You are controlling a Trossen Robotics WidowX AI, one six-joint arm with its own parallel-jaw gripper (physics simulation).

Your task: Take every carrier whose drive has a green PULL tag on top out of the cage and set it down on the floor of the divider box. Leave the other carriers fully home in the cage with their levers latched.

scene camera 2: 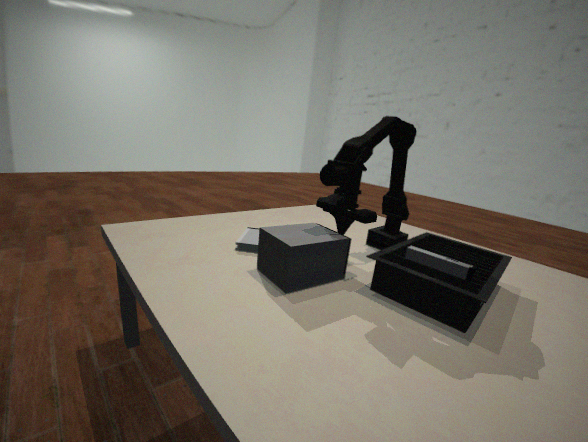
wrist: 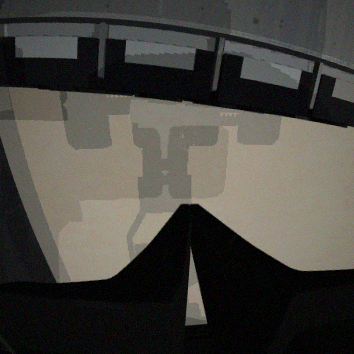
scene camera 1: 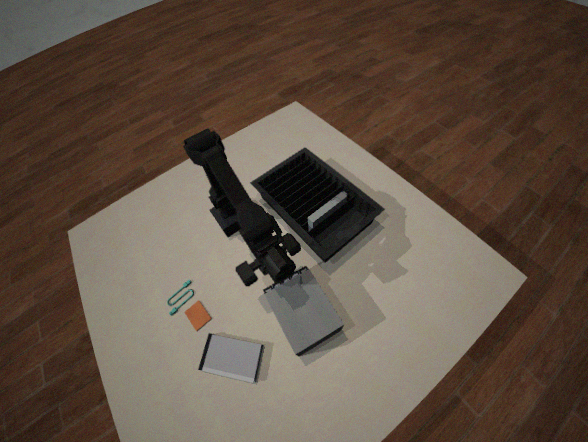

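Where they show: gripper, fingertip midpoint: (wrist: pixel 188 211); arm's base, origin of the base link: (scene camera 2: pixel 391 231) (scene camera 1: pixel 228 209).
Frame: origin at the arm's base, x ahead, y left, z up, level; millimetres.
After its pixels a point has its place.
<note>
The cage (scene camera 1: pixel 314 327) @(x 530, y 7, z 58 mm) (scene camera 2: pixel 317 267) @(x 483, y 84, z -8 mm) (wrist: pixel 175 10) @(x 386, y 17, z 58 mm) is a closed grey box. In the wrist view several black carrier fronts (wrist: pixel 160 77) @(x 372, y 20, z 55 mm) with pale grey panels show in a row along its front edge, split by thin grey bars. No green tag shows; lever latching cannot be told. My gripper (scene camera 2: pixel 343 231) @(x 315, y 7, z 25 mm) (wrist: pixel 188 211) @(x 315, y 7, z 25 mm) is shut and empty, pointing down just in front of the cage's front side; the arm hides its tips in the first scene view. The black divider box (scene camera 1: pixel 324 252) @(x 367, y 168, z 32 mm) (scene camera 2: pixel 425 300) @(x 356, y 311, z -26 mm) holds one upright carrier (scene camera 1: pixel 327 210) @(x 259, y 265, z 49 mm) (scene camera 2: pixel 440 262) @(x 260, y 290, z 40 mm) with a pale top edge, beside its open compartment.
A flat pale grey tray-like object with dark ends (scene camera 1: pixel 232 357) @(x 450, y -232, z -33 mm) (scene camera 2: pixel 247 240) @(x 500, y -213, z -34 mm) lies beside the cage. An orange square (scene camera 1: pixel 198 315) @(x 270, y -274, z -55 mm) and a coiled teal cable (scene camera 1: pixel 181 297) @(x 179, y -301, z -57 mm) lie left of the arm. The divider box and cage stand close together, with a narrow gap between them.
</note>
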